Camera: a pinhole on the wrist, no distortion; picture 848 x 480 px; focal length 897.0 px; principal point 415.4 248.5 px. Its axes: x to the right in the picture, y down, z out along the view. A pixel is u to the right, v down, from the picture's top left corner.
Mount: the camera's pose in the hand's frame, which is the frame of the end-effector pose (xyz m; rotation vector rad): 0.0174 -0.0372 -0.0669 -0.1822 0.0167 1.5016
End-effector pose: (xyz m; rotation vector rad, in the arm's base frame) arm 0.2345 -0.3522 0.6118 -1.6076 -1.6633 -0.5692
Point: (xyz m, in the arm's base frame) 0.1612 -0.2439 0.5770
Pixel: 229.7 31.7
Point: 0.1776 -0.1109 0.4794
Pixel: 396.1 61.5
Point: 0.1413 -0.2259 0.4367
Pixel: 264.0 374.1
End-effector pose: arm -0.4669 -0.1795 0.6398 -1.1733 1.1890 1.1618
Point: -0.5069 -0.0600 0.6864
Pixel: 652.9 456.8
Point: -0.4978 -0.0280 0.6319
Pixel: 604.8 198.9
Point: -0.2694 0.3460 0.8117
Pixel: 74.1 390.7
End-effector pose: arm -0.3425 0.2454 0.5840 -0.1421 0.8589 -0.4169
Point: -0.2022 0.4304 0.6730
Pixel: outside the picture
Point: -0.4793 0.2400 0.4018
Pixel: behind the camera
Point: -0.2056 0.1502 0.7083
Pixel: 143.1 87.4
